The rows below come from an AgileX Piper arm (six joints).
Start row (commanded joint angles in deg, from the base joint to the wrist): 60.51, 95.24, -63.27, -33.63, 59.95, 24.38
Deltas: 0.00, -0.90, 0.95, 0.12, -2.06, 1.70; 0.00, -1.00, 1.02, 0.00, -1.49, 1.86; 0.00, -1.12, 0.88, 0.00, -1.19, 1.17; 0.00, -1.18, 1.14, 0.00, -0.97, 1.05; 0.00, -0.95, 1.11, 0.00, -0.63, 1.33; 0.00, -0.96, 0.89, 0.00, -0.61, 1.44; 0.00, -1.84, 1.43, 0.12, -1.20, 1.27; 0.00, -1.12, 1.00, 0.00, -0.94, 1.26; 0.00, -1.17, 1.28, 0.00, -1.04, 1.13; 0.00, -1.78, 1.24, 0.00, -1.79, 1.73; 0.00, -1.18, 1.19, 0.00, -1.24, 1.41; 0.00, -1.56, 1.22, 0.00, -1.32, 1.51; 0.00, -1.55, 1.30, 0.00, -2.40, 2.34; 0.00, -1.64, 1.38, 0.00, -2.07, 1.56; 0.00, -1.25, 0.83, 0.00, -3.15, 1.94; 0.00, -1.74, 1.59, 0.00, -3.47, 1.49; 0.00, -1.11, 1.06, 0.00, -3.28, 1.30; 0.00, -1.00, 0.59, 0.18, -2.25, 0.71
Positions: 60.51, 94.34, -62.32, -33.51, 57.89, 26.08; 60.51, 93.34, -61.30, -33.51, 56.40, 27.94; 60.51, 92.22, -60.42, -33.51, 55.21, 29.11; 60.51, 91.04, -59.28, -33.51, 54.24, 30.16; 60.51, 90.09, -58.17, -33.51, 53.61, 31.49; 60.51, 89.13, -57.28, -33.51, 53.00, 32.93; 60.51, 87.29, -55.85, -33.39, 51.80, 34.20; 60.51, 86.17, -54.85, -33.39, 50.86, 35.46; 60.51, 85.00, -53.57, -33.39, 49.82, 36.59; 60.51, 83.22, -52.33, -33.39, 48.03, 38.32; 60.51, 82.04, -51.14, -33.39, 46.79, 39.73; 60.51, 80.48, -49.92, -33.39, 45.47, 41.24; 60.51, 78.93, -48.62, -33.39, 43.07, 43.58; 60.51, 77.29, -47.24, -33.39, 41.00, 45.14; 60.51, 76.04, -46.41, -33.39, 37.85, 47.08; 60.51, 74.30, -44.82, -33.39, 34.38, 48.57; 60.51, 73.19, -43.76, -33.39, 31.10, 49.87; 60.51, 72.19, -43.17, -33.21, 28.85, 50.58
